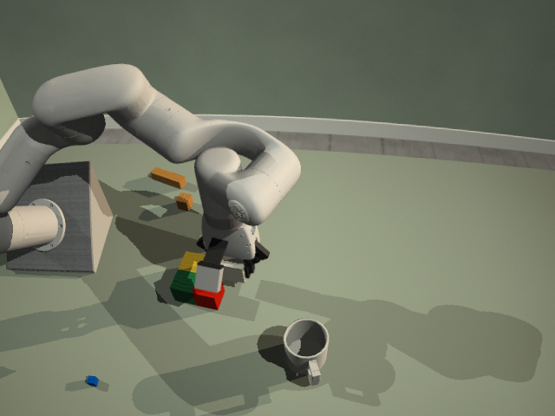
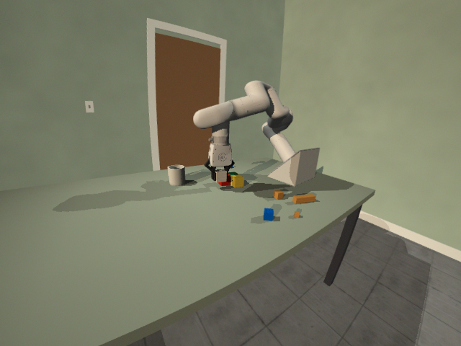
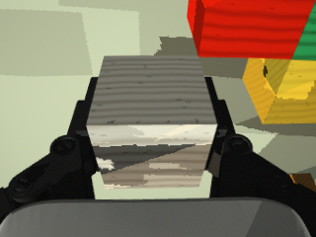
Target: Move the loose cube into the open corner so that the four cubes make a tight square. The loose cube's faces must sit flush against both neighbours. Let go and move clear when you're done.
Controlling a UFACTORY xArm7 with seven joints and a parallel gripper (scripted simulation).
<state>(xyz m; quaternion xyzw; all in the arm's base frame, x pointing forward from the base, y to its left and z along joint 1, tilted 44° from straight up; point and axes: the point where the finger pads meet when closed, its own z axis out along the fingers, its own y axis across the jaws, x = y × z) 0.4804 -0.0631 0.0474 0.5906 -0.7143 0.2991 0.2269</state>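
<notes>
My hand is 6 cm past the red cube, 4 cm to the left of it and 4 cm above it. Round my hand: long orange block 22 cm behind, 32 cm to the left, 5 cm below; then yellow cube 10 cm behind, 2 cm to the left, 4 cm below; then beige cube right at my hand.
</notes>
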